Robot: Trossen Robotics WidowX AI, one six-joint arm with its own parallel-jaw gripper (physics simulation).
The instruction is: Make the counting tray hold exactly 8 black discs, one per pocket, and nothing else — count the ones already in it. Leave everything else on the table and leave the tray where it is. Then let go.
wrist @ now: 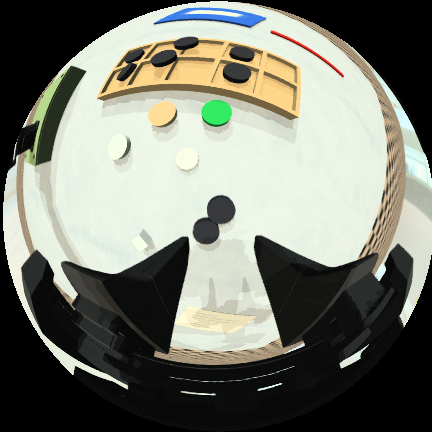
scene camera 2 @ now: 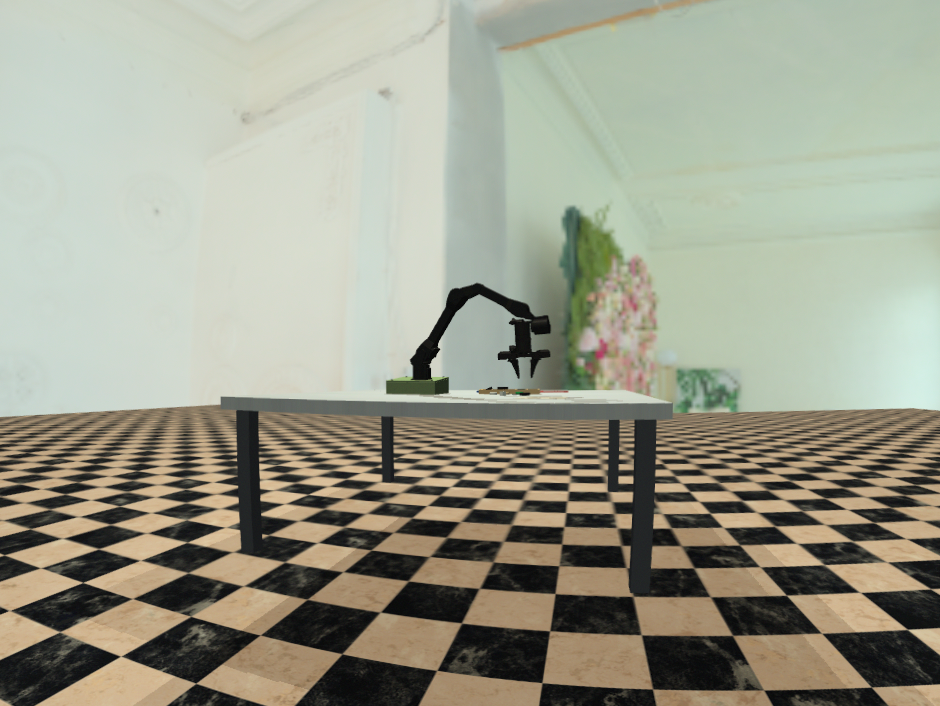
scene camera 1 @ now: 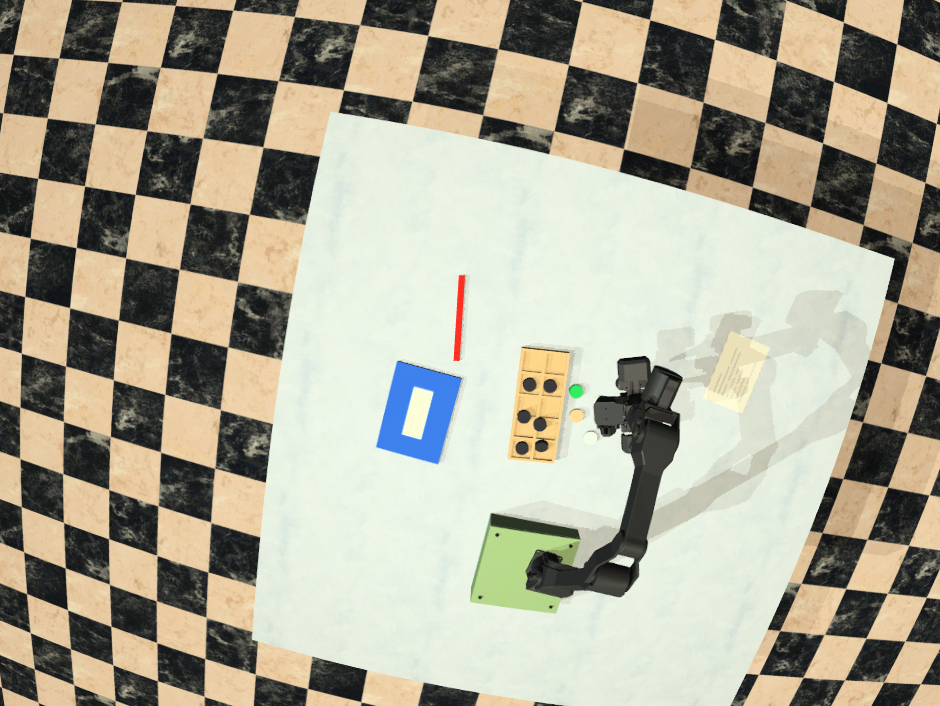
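Observation:
The tan counting tray (scene camera 1: 557,363) (wrist: 276,94) holds black discs in three pairs; the two pockets at its far end from the green base are empty. One disc at the near end looks tilted in the wrist view. Two more black discs (wrist: 221,209) (wrist: 206,230) lie touching on the table, just in front of the fingertips in the wrist view; the arm hides them in scene camera 1. My gripper (scene camera 2: 525,376) (wrist: 221,241) is part open and empty, pointing down above the table, on the side of the tray away from the blue board.
Between tray and gripper lie a green disc (scene camera 1: 576,390) (wrist: 216,112), tan disc (scene camera 1: 576,415) (wrist: 162,113), white disc (scene camera 1: 590,437) (wrist: 119,147) and pale disc (wrist: 187,159). Also there: white cube (wrist: 141,240), blue board (scene camera 1: 387,425), red stick (scene camera 1: 459,317), paper (scene camera 1: 737,372) (wrist: 215,319), green base (scene camera 1: 505,569).

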